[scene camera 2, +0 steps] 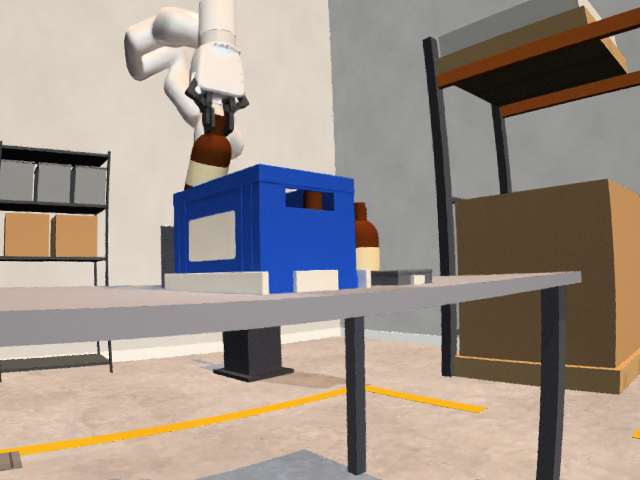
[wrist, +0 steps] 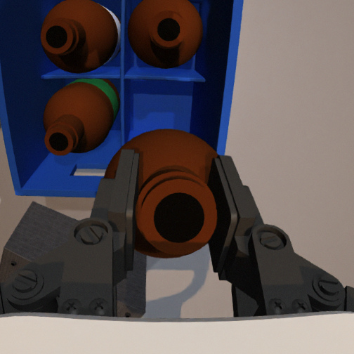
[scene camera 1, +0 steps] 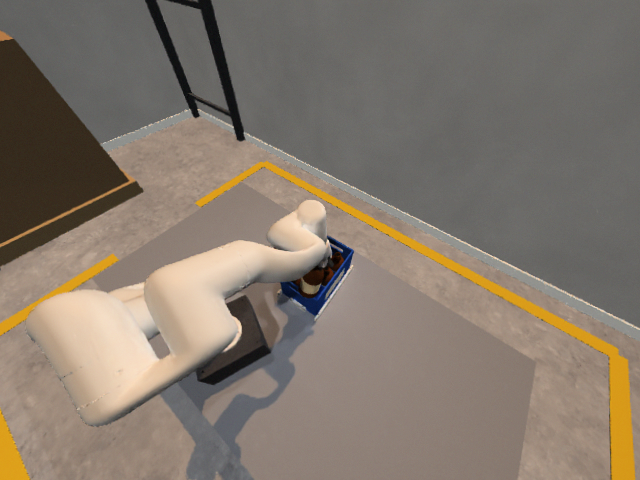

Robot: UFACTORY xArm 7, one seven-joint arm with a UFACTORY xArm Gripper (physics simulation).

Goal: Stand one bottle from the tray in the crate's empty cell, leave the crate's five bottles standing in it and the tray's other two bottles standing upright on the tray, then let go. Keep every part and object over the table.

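Places are measured from the arm's base along level axes (x up, y left, z back), in millimetres.
Pixels of known places: gripper, fingertip midpoint: [scene camera 2: 218, 132].
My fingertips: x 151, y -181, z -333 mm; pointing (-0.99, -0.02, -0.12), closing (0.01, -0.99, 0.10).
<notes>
Ahead of a thing's pixels: the offset from my fingertips to its top centre. "pt": to the spot under its first point.
My gripper [scene camera 2: 218, 122] [wrist: 172, 180] is shut on the neck of a brown bottle with a cream label {dz +28, dx +37, dy +3 mm} [scene camera 1: 310, 283] [scene camera 2: 210, 149] [wrist: 175, 145]. The bottle is tilted, its neck leaning right in scene camera 2. It is over the near end of the blue crate {dz -64, dx -105, dy +37 mm} [scene camera 1: 315, 304] [scene camera 2: 305, 242] [wrist: 230, 60]; the crate wall hides its base. In the wrist view it partly covers the empty cell [wrist: 162, 107]. Three crate bottles [wrist: 82, 117] [wrist: 87, 35] [wrist: 165, 32] show there; the others are hidden or out of view. One upright bottle {dz -105, dx -120, dy +260 mm} [scene camera 2: 366, 235] shows at the dark tray {pt dz -235, dx -267, dy +196 mm} [scene camera 2: 398, 277], behind the crate; the tray's other bottle is hidden.
Low white strips {pt dz -95, dx -266, dy -69 mm} [scene camera 2: 216, 283] border the crate's foot on the table [scene camera 1: 413, 351] [scene camera 2: 465, 289]. A dark box [scene camera 1: 253, 330] [scene camera 2: 166, 253] [wrist: 42, 230] stands near the crate, partly under the arm in scene camera 1. Shelves and a large brown carton [scene camera 2: 532, 273] are beyond the table.
</notes>
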